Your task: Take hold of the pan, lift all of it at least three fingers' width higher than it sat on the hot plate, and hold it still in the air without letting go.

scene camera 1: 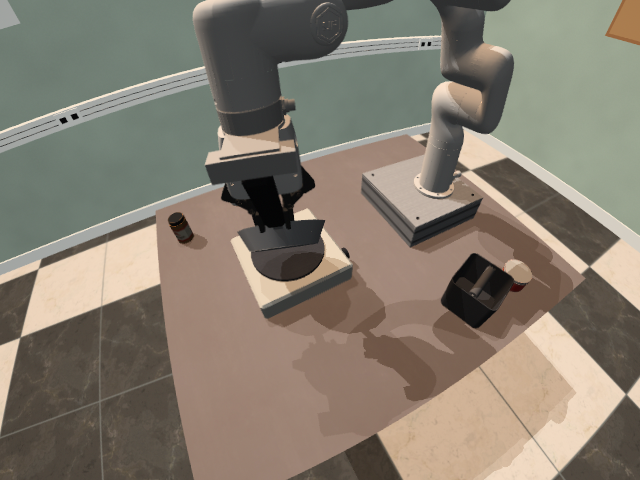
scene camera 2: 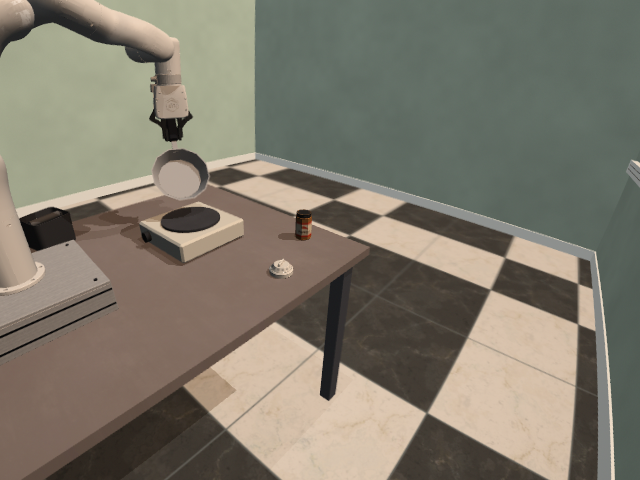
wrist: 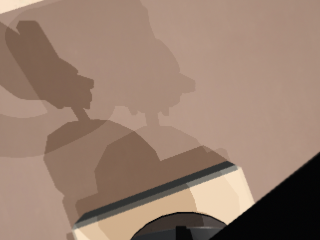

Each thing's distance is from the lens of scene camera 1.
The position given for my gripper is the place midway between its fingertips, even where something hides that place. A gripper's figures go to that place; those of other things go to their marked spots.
my gripper (scene camera 1: 275, 224): 0.45 m
pan (scene camera 1: 262, 191): 0.32 m
black bin (scene camera 1: 467, 307): 0.69 m
The marked spots on the pan and the black bin are 0.52 m apart.
